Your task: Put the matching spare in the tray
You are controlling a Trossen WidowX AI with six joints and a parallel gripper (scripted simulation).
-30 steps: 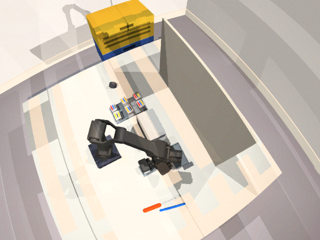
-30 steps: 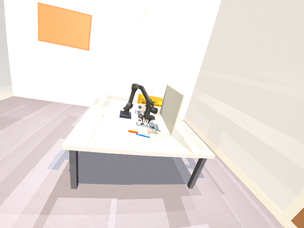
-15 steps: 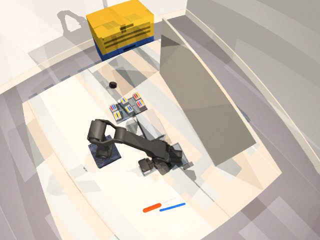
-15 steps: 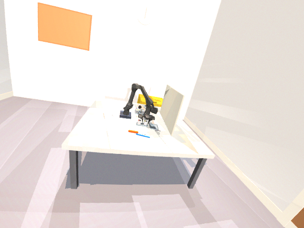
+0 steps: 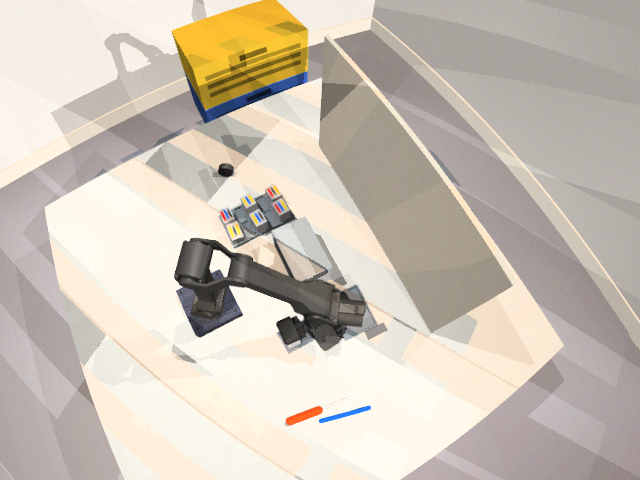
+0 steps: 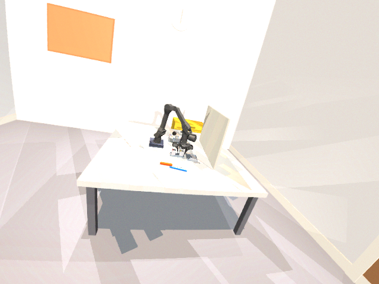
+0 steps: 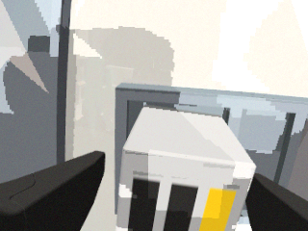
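Right now the white spare block is 2 cm above my gripper tip. From my gripper tip the other things lie so: grey tray 10 cm ahead, 1 cm to the right, 1 cm below; then white box 5 cm ahead, 19 cm to the left, 3 cm above; then grey frame 4 cm behind, 1 cm below.
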